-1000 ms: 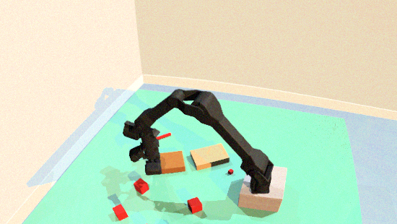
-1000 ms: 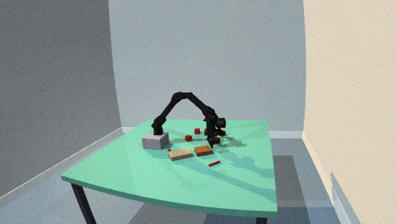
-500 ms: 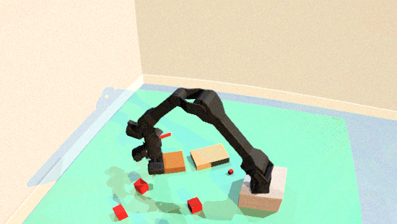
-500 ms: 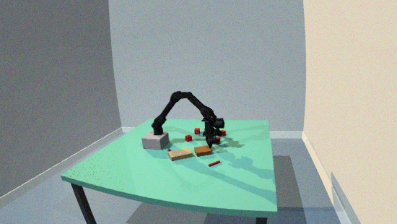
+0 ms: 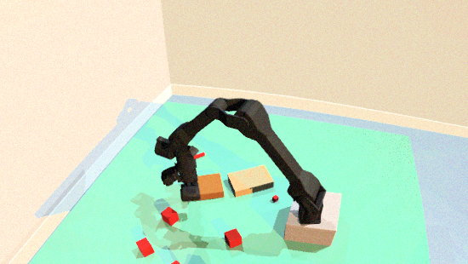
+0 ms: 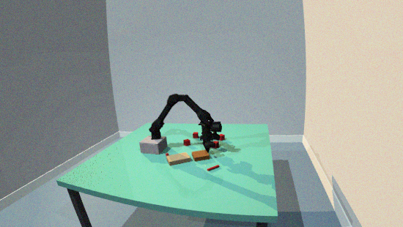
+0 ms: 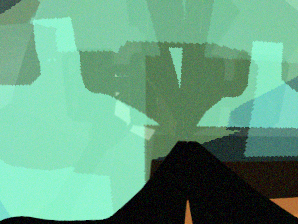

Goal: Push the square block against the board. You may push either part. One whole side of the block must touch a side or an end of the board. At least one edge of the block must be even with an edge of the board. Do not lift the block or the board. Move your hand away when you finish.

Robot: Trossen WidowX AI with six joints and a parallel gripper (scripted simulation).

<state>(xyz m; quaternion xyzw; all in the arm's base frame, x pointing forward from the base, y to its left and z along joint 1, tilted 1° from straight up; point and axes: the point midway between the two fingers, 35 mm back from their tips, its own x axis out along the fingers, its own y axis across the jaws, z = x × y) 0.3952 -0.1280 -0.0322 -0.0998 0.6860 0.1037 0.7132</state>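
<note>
My gripper tip is now 50 mm past the orange square block and 50 mm to the left of it. From my gripper tip the other things lie so: thin red stick (40 mm ahead, 220 mm to the right); then red cube (290 mm behind, 10 mm to the right); then pale tan board (190 mm behind, 90 mm to the right).
</note>
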